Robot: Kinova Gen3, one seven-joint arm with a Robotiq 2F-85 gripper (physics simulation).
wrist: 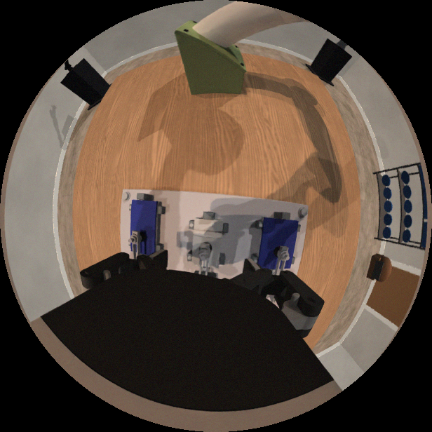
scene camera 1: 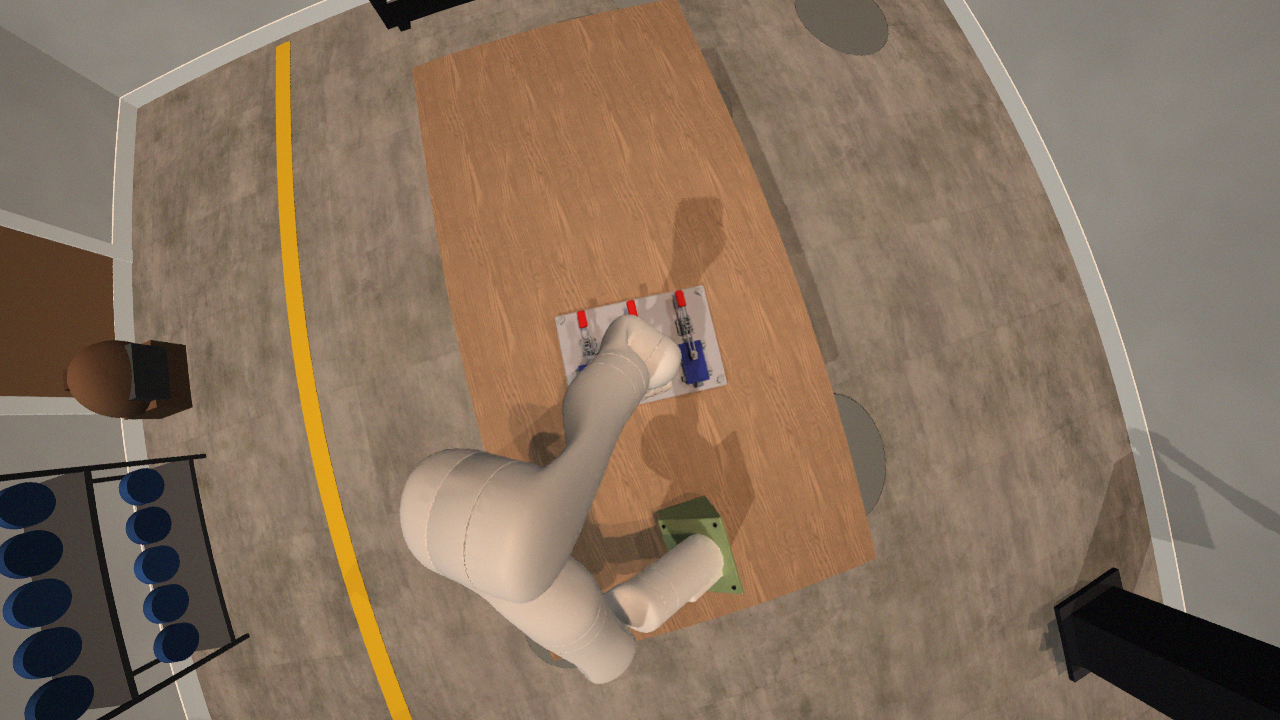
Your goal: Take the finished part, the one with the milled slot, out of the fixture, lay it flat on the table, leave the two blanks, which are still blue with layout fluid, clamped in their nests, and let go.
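Places are measured from the arm's base along level axes (x ahead, y left, z up), in centimetres.
Pixels of known places: arm's base, link origin: (scene camera 1: 703,555).
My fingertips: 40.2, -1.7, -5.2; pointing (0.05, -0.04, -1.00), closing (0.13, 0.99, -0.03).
Observation:
Ahead of a thing's pixels: the offset from my fingertips to its top centre, as dx, dy, dz. "pt": to the spot under its first point. Level surfaces: height alone.
The finished part (wrist: 210,227), light grey, sits in the middle nest of the pale fixture plate @[pt -6.4, -15.5, -7.4] (scene camera 1: 716,368) (wrist: 174,210). The middle clamp's spindle (wrist: 205,249) shows over it; whether it presses is unclear. One blue blank @[-3.4, -11.0, -5.8] (scene camera 1: 693,365) (wrist: 143,220) sits under its clamp at the wrist view's left. The other blue blank (wrist: 276,237) sits under its clamp at the right, mostly hidden by the arm in the scene view. My gripper (wrist: 204,263) is open and empty, its fingers spread either side of the middle clamp, above the plate. The arm hides the fingers in the scene view.
Red clamp handles @[+10.4, -12.7, -3.7] (scene camera 1: 680,299) @[+11.2, -1.7, -1.1] (scene camera 1: 631,308) @[+13.1, +9.1, -3.2] (scene camera 1: 581,318) stand along the plate's far side. The wooden table @[dz -8.9] (scene camera 1: 572,179) (wrist: 115,150) extends around the plate. The arm's green mount (scene camera 1: 729,559) (wrist: 212,72) stands near one table end.

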